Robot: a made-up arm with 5 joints. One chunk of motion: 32 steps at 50 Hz.
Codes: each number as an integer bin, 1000 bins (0 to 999) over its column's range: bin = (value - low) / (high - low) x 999, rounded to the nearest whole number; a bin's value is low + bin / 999 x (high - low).
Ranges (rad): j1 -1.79..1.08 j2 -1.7..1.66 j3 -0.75..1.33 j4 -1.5..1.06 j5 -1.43..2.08
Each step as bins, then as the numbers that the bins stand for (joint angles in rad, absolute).
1 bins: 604 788 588 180 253
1 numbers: -0.0548 0.9503 0.4743 -1.0387 -0.5411
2 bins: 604 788 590 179 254
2 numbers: -0.0548 0.9503 0.4784 -1.0413 -0.5376
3 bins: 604 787 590 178 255
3 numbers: -0.0548 0.9470 0.4784 -1.0439 -0.5341
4 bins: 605 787 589 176 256
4 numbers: -0.0519 0.9470 0.4763 -1.0490 -0.5305
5 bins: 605 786 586 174 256
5 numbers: -0.0519 0.9436 0.4701 -1.0541 -0.5305
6 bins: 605 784 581 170 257
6 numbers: -0.0519 0.9369 0.4597 -1.0644 -0.5270
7 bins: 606 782 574 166 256
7 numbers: -0.0490 0.9302 0.4451 -1.0746 -0.5305
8 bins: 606 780 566 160 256
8 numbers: -0.0490 0.9234 0.4285 -1.0900 -0.5305
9 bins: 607 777 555 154 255
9 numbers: -0.0462 0.9133 0.4056 -1.1054 -0.5341
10 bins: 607 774 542 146 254
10 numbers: -0.0462 0.9032 0.3785 -1.1259 -0.5376
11 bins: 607 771 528 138 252
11 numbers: -0.0462 0.8932 0.3493 -1.1464 -0.5446
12 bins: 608 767 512 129 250
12 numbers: -0.0433 0.8797 0.3160 -1.1694 -0.5516
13 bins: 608 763 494 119 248
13 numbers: -0.0433 0.8662 0.2785 -1.1951 -0.5586
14 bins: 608 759 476 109 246
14 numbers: -0.0433 0.8528 0.2411 -1.2207 -0.5657
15 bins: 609 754 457 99 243
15 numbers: -0.0404 0.8360 0.2015 -1.2463 -0.5762
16 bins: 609 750 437 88 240
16 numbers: -0.0404 0.8225 0.1599 -1.2745 -0.5868
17 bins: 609 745 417 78 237
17 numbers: -0.0404 0.8057 0.1182 -1.3001 -0.5973
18 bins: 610 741 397 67 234
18 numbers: -0.0375 0.7923 0.0766 -1.3283 -0.6078
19 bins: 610 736 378 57 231
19 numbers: -0.0375 0.7754 0.0370 -1.3539 -0.6184
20 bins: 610 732 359 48 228
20 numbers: -0.0375 0.7620 -0.0025 -1.3770 -0.6289
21 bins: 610 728 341 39 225
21 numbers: -0.0375 0.7485 -0.0400 -1.4001 -0.6395
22 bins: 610 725 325 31 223
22 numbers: -0.0375 0.7384 -0.0733 -1.4206 -0.6465
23 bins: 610 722 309 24 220
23 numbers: -0.0375 0.7283 -0.1066 -1.4385 -0.6570
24 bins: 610 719 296 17 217
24 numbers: -0.0375 0.7183 -0.1337 -1.4564 -0.6676
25 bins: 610 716 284 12 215
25 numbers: -0.0375 0.7082 -0.1587 -1.4692 -0.6746
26 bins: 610 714 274 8 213
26 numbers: -0.0375 0.7014 -0.1795 -1.4795 -0.6816
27 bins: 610 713 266 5 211
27 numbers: -0.0375 0.6981 -0.1962 -1.4872 -0.6886
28 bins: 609 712 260 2 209
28 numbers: -0.0404 0.6947 -0.2087 -1.4949 -0.6957
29 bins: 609 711 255 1 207
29 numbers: -0.0404 0.6914 -0.2191 -1.4974 -0.7027
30 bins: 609 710 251 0 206
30 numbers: -0.0404 0.6880 -0.2274 -1.5000 -0.7062
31 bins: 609 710 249 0 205
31 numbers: -0.0404 0.6880 -0.2316 -1.5000 -0.7097
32 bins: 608 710 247 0 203
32 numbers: -0.0433 0.6880 -0.2357 -1.5000 -0.7168
